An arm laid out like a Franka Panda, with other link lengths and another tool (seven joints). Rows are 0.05 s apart.
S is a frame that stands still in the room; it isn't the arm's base.
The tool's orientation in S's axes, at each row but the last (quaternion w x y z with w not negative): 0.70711 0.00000 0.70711 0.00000; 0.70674 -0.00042 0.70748 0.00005; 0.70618 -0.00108 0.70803 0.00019; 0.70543 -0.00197 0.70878 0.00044; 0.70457 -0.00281 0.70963 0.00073; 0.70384 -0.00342 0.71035 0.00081; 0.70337 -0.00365 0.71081 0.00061; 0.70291 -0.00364 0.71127 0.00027; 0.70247 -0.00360 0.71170 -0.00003; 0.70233 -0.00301 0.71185 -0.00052; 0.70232 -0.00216 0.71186 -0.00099
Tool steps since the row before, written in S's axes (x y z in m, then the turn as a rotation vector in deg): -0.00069 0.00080 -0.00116 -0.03 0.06 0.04; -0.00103 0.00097 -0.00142 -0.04 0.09 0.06; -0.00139 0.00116 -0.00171 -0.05 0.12 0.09; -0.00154 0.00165 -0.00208 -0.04 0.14 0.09; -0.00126 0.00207 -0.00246 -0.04 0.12 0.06; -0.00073 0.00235 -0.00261 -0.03 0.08 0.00; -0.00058 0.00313 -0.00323 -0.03 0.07 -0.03; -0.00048 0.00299 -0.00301 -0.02 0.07 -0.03; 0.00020 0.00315 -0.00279 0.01 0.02 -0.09; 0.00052 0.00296 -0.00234 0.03 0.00 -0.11; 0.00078 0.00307 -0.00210 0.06 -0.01 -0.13
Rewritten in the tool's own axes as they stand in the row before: 0.00116 0.00080 -0.00069 -0.04 0.06 -0.03; 0.00142 0.00097 -0.00103 -0.06 0.09 -0.04; 0.00171 0.00116 -0.00138 -0.09 0.12 -0.05; 0.00208 0.00166 -0.00152 -0.09 0.14 -0.04; 0.00246 0.00208 -0.00123 -0.06 0.12 -0.04; 0.00261 0.00236 -0.00069 0.00 0.08 -0.03; 0.00322 0.00315 -0.00053 0.03 0.07 -0.03; 0.00300 0.00301 -0.00043 0.03 0.07 -0.02; 0.00277 0.00316 0.00025 0.09 0.02 0.01; 0.00232 0.00297 0.00056 0.11 0.00 0.03; 0.00208 0.00308 0.00081 0.13 -0.01 0.06
